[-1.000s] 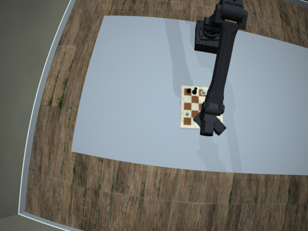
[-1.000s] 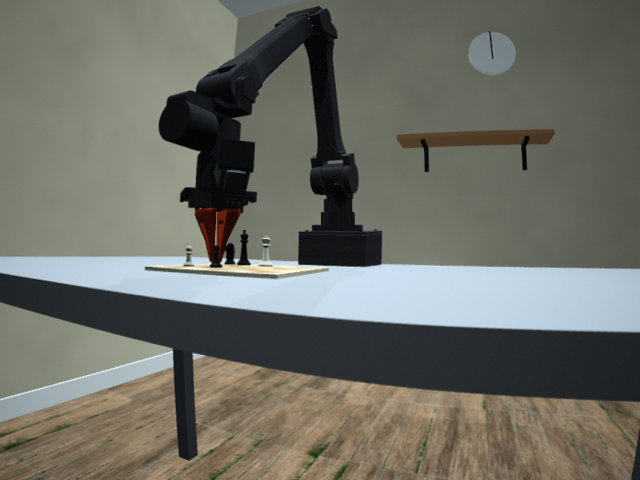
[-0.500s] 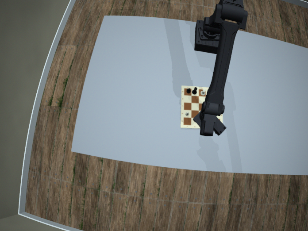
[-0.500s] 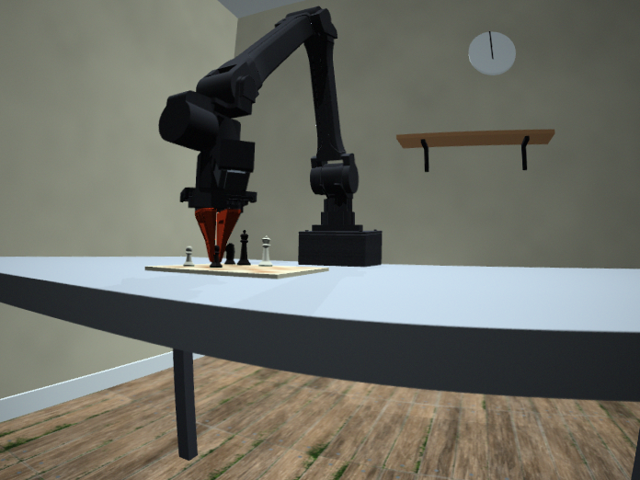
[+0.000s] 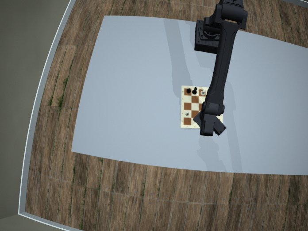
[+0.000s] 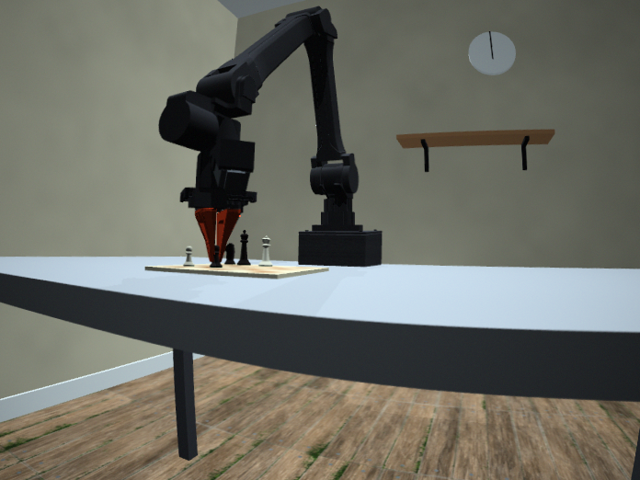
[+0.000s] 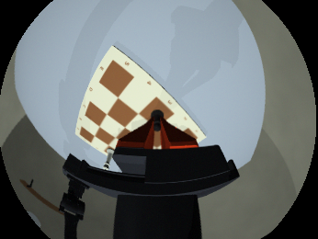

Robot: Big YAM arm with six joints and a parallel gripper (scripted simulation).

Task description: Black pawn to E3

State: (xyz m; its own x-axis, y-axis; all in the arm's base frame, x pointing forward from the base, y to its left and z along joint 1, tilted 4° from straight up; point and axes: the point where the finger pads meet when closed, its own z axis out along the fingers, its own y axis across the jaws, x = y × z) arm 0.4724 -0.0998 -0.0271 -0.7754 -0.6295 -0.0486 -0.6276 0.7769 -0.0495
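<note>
My gripper is now right at the black pawn. Also, from my hand: white pawn (40 mm behind, 70 mm to the right); tall white piece (150 mm behind, 20 mm to the left, 10 mm above); chessboard (70 mm behind, 10 mm to the left, 20 mm below).
</note>
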